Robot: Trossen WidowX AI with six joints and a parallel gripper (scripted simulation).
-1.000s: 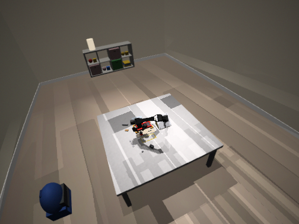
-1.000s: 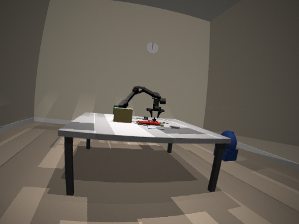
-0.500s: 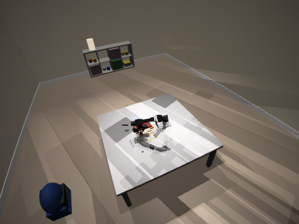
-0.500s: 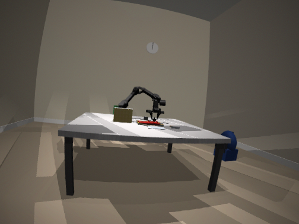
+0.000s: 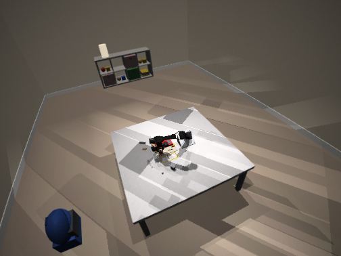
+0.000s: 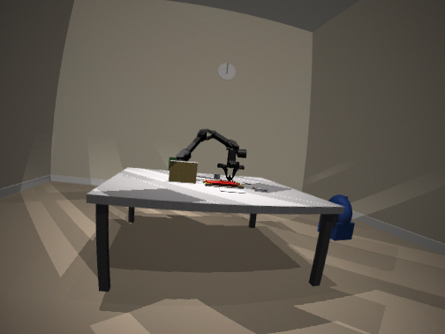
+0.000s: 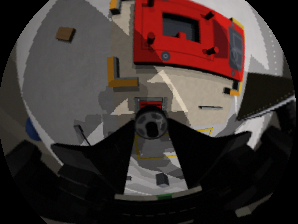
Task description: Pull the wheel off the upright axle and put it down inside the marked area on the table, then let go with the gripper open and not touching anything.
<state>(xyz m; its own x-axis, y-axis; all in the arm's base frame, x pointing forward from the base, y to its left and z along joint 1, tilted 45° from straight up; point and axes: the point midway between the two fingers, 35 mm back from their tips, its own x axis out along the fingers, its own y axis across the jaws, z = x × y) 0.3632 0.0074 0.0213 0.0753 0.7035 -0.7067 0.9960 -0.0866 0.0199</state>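
The beige base plate is 90 mm to the right of my gripper tip, 70 mm behind it and 30 mm below it. Also, from my gripper tip: grey wheel: right at my gripper tip.
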